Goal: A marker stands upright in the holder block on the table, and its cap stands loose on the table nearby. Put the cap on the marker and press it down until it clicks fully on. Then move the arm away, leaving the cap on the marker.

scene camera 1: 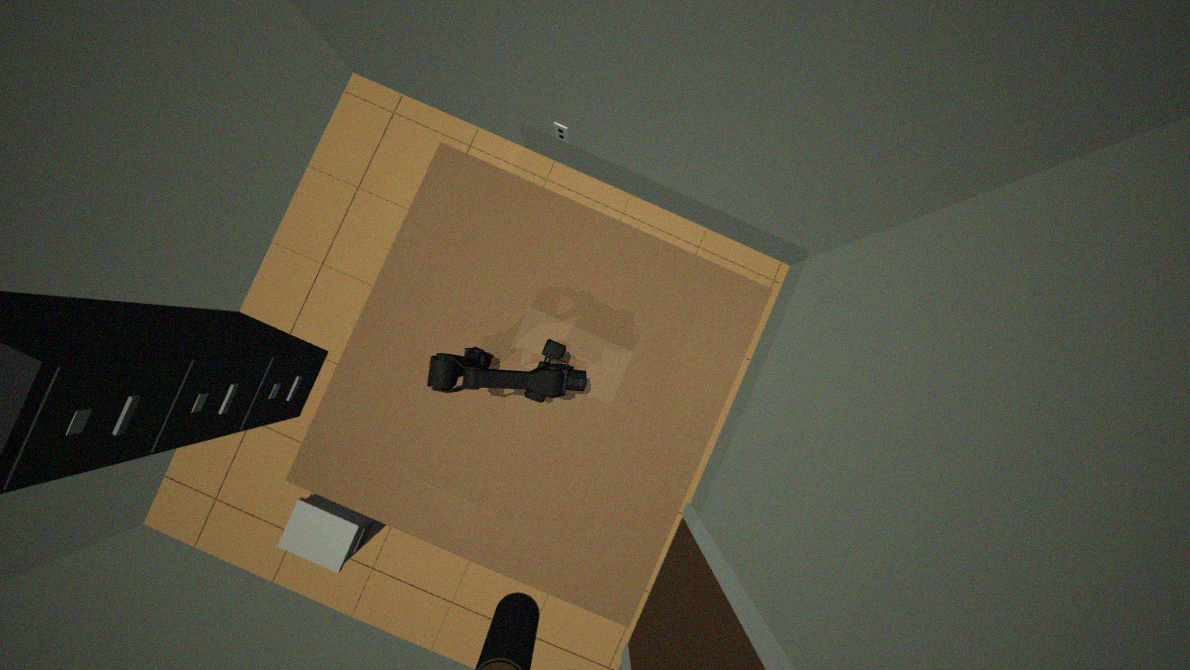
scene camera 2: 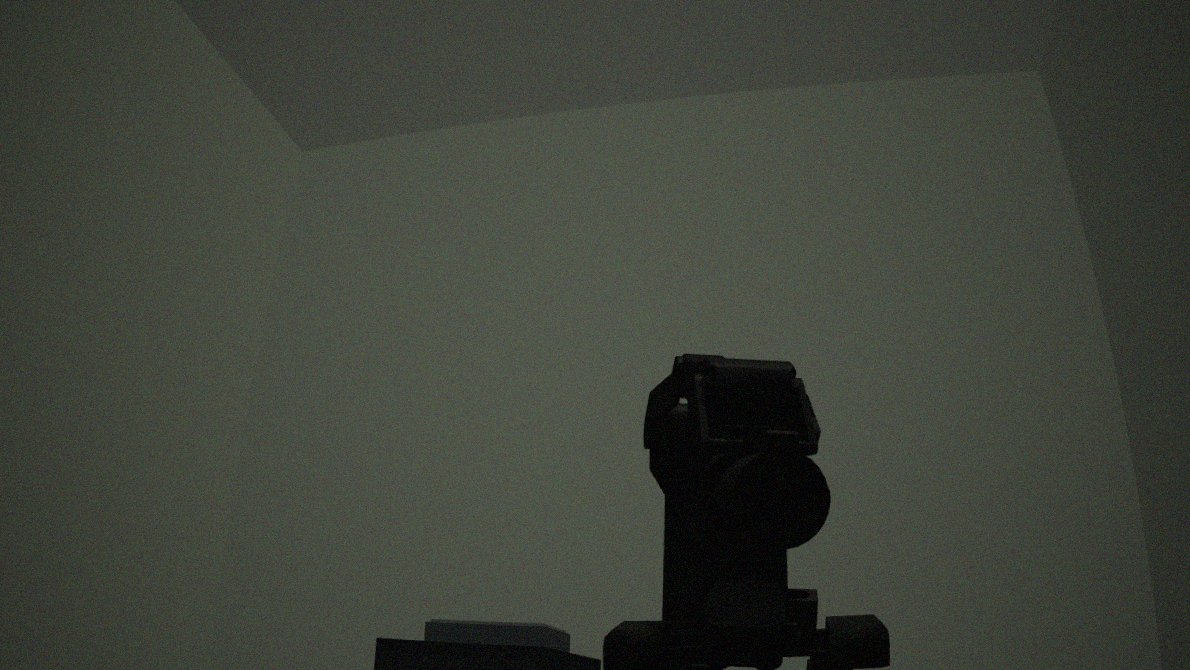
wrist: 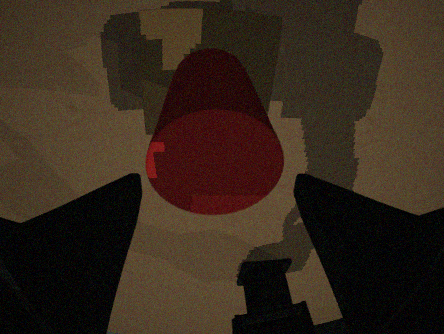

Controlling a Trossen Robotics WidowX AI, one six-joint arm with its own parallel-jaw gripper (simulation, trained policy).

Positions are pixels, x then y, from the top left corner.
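There is a red cap here, and I can see it in the wrist view (214,151). As for scene camera 2, the cap is out of frame there.
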